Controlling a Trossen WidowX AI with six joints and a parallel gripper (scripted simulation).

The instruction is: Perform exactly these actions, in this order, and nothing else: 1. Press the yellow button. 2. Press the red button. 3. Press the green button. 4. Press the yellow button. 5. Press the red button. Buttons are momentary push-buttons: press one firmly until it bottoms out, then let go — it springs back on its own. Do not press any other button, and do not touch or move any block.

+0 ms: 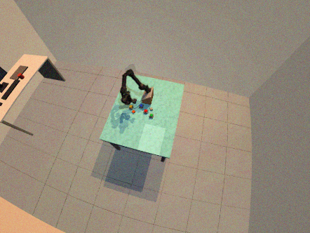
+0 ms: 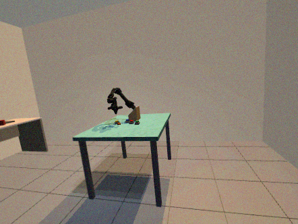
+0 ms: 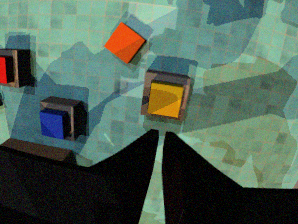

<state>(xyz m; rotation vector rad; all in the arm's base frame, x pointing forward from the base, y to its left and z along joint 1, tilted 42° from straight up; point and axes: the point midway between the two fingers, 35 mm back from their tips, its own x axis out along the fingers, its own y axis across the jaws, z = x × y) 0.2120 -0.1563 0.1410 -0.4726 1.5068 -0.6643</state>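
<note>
The yellow button lies 90 mm below my gripper tip. Also, from my gripper tip: green button (290 mm to the left, 90 mm below, 80 mm ahead); then red button (200 mm to the left, 90 mm below, 30 mm ahead); then orange block (110 mm below, 50 mm ahead, 40 mm to the left).
</note>
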